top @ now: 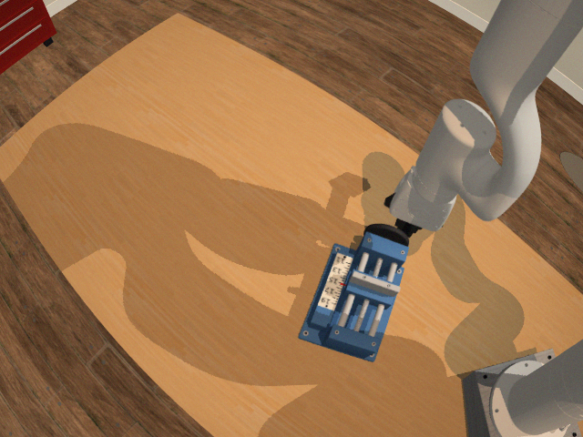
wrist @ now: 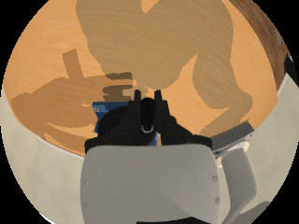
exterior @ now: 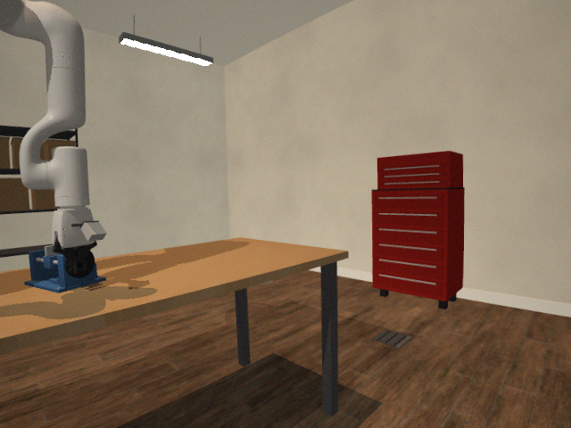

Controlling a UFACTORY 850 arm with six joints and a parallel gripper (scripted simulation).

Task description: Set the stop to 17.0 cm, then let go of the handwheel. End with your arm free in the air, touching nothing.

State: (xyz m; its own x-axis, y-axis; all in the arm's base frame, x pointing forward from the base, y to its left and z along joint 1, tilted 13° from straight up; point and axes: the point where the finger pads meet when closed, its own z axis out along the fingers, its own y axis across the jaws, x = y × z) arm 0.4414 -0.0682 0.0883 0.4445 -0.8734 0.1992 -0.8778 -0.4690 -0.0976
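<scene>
The black handwheel is 2 cm to the left of my hand. The rest, counted from my hand: grey stop bar: 3 cm behind, 15 cm to the left, 1 cm above.
</scene>
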